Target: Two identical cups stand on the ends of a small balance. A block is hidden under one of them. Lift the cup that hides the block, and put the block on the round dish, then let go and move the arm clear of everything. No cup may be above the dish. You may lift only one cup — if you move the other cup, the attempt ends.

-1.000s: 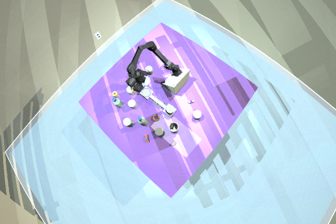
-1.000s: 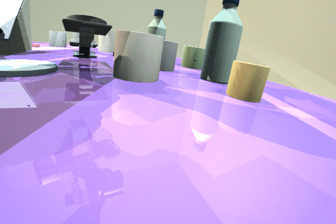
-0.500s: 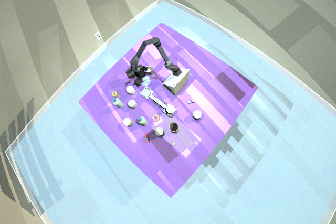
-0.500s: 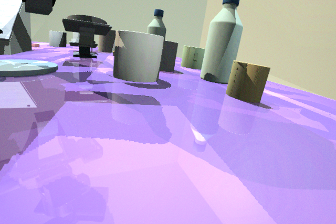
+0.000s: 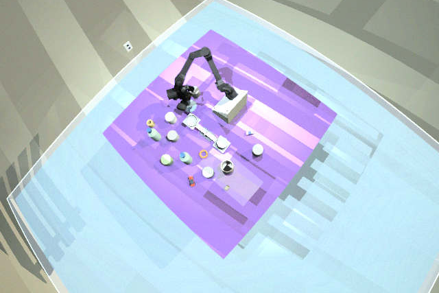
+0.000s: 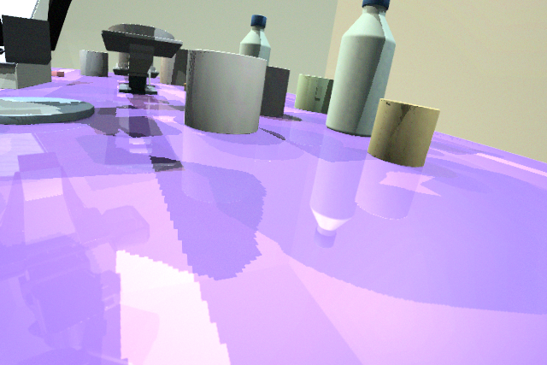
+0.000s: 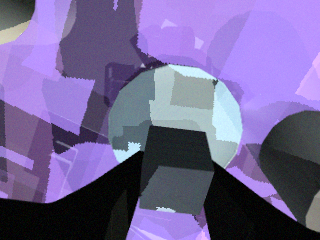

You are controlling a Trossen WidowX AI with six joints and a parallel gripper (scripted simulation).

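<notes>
My gripper tip is now 50 mm above the pale blue round dish. The rest, counted from my gripper tip: small balance 50 mm ahead, 260 mm to the left, 30 mm below; then pale block right at my gripper tip; then tan cylinder 310 mm ahead, 80 mm to the right, 30 mm below.
</notes>
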